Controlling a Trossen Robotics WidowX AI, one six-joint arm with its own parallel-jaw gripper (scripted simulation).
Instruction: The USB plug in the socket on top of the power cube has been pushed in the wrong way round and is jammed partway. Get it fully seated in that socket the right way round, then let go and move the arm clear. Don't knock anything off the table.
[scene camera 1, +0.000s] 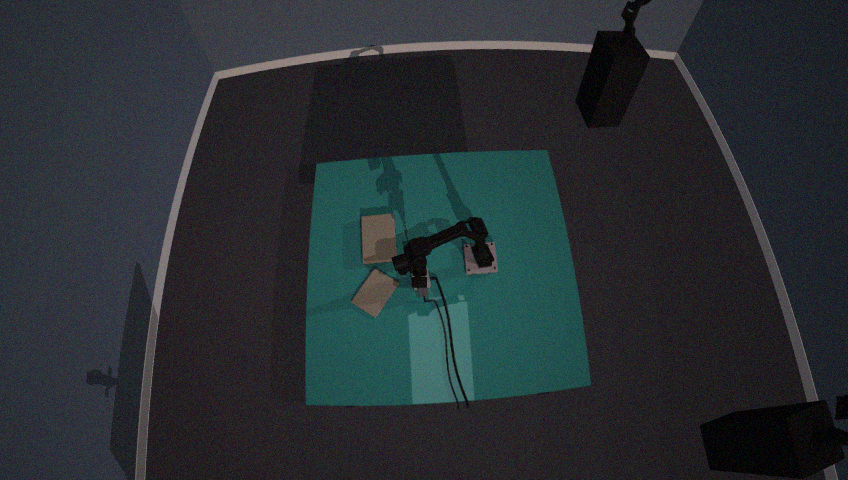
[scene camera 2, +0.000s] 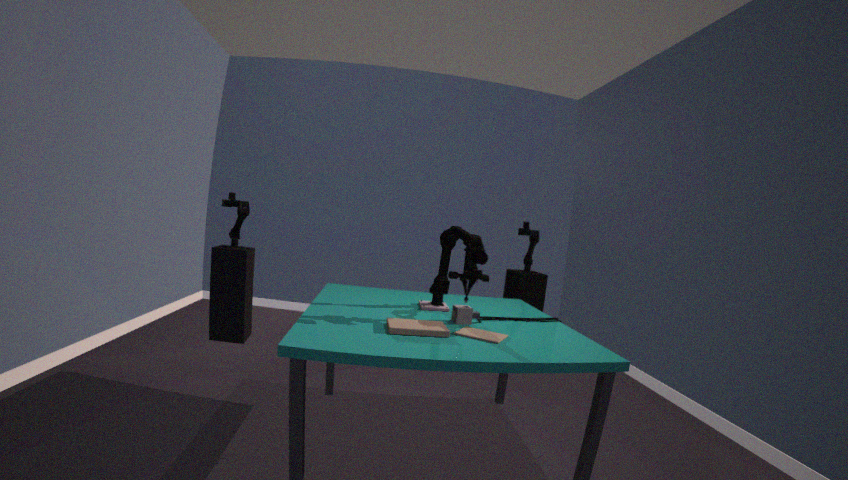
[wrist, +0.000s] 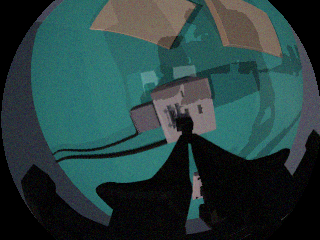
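My gripper (wrist: 187, 138) holds a dark USB plug. A pale power cube (wrist: 193, 95) is visible to me, and so is a grey block (wrist: 144, 116). I can also see a thin tan board (scene camera 1: 373, 295), as well as a thick tan board (scene camera 1: 378, 231), which is visible again at (scene camera 2: 395, 326).
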